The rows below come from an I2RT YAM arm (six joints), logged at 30 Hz.
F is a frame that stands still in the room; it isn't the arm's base.
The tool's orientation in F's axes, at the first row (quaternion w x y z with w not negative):
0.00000, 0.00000, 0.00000, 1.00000
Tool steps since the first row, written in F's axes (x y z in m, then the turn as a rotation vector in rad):
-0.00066, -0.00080, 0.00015, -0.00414, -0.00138, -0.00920
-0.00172, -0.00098, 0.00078, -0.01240, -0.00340, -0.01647
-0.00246, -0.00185, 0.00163, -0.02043, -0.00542, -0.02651
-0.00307, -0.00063, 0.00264, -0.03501, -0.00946, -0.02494
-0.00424, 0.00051, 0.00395, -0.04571, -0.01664, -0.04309
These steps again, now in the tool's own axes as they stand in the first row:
0.00066, 0.00080, 0.00015, 0.00414, 0.00138, -0.00920
0.00172, 0.00098, 0.00078, 0.01240, 0.00340, -0.01647
0.00246, 0.00185, 0.00163, 0.02043, 0.00542, -0.02651
0.00307, 0.00063, 0.00264, 0.03501, 0.00946, -0.02494
0.00424, -0.00051, 0.00395, 0.04571, 0.01664, -0.04309

